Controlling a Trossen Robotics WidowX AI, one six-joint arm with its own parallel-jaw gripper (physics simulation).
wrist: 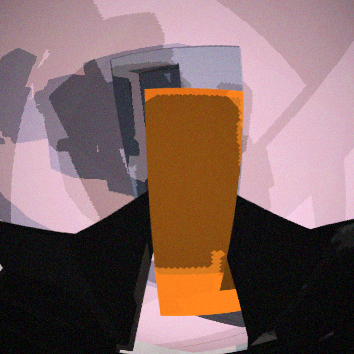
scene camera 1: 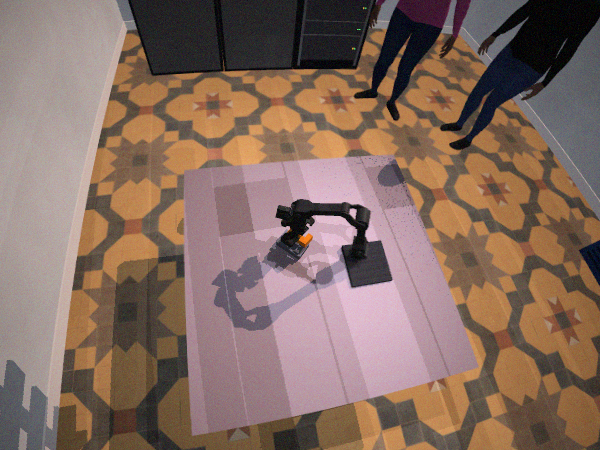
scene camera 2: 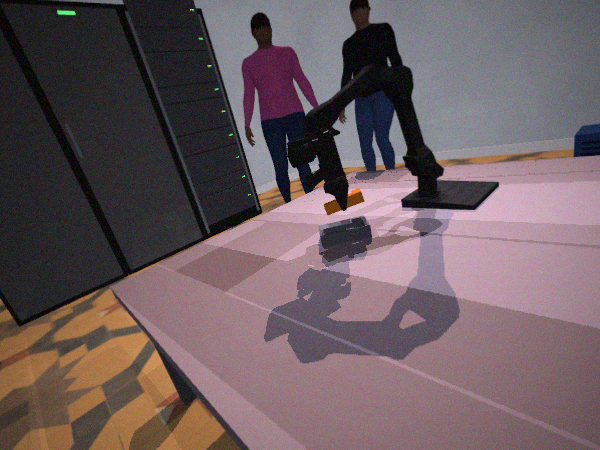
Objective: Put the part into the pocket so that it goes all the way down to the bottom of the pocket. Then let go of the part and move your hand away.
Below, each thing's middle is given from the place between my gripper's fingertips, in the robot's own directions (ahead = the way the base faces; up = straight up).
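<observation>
Position of my gripper relative to the grey pocket block (wrist: 197,66): 1 cm short of it, 1 cm to the left of it, 6 cm above it. The orange part (wrist: 193,136), measured from my hand, is 1 cm behind and 2 cm above.
</observation>
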